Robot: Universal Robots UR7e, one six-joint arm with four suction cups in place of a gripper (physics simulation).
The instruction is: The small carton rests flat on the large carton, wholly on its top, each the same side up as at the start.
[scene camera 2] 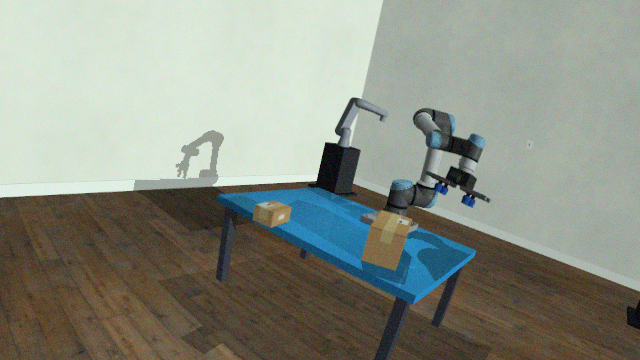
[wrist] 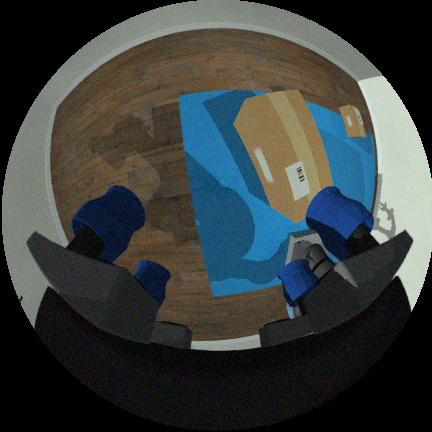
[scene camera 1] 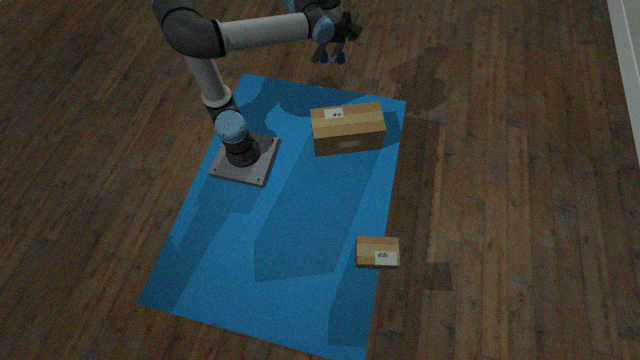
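Seen in the pictures: end effector, tool point: [scene camera 2: 452,198] [wrist: 225,250]; arm's base, origin of the base link: [wrist: 309,257] [scene camera 1: 243,152].
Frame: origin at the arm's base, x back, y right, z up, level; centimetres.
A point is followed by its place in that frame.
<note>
The large carton [scene camera 1: 348,131] {z 11.7, x -42.8, y -17.9 cm} [scene camera 2: 382,245] {z 5.2, x -54.5, y -29.7 cm} [wrist: 280,150] {z 11.7, x -40.2, y -29.8 cm} stands on the blue table, with tape and a white label on its top. The small carton [scene camera 1: 367,250] {z 3.8, x -64.0, y 24.6 cm} [scene camera 2: 272,215] {z 2.0, x -73.5, y 16.5 cm} [wrist: 352,122] {z 2.0, x -65.0, y 18.7 cm} lies flat, label up, at the table's long edge; in scene camera 1 it reaches past the edge line. The two cartons are well apart. My gripper [scene camera 1: 337,49] {z 28.4, x -29.8, y -43.0 cm} [scene camera 2: 455,195] {z 28.4, x -29.8, y -43.0 cm} [wrist: 225,247] {z 28.4, x -29.8, y -43.0 cm} hangs high, cups down, to the side of the large carton and beyond the table's short edge in scene camera 1. Its four blue cups are open, with nothing on them.
The blue table [scene camera 1: 300,225] {z -3.6, x -35.6, y 22.2 cm} [scene camera 2: 320,227] {z -3.7, x -47.1, y 10.4 cm} [wrist: 220,215] {z -3.7, x -21.0, y -41.1 cm} carries the arm's grey base plate [scene camera 1: 267,160] {z -0.2, x -11.7, y 0.1 cm}, beside the large carton. A second, small grey arm on a black pedestal [scene camera 2: 339,167] stands on the floor behind the table in scene camera 2. Walls bound the room.
</note>
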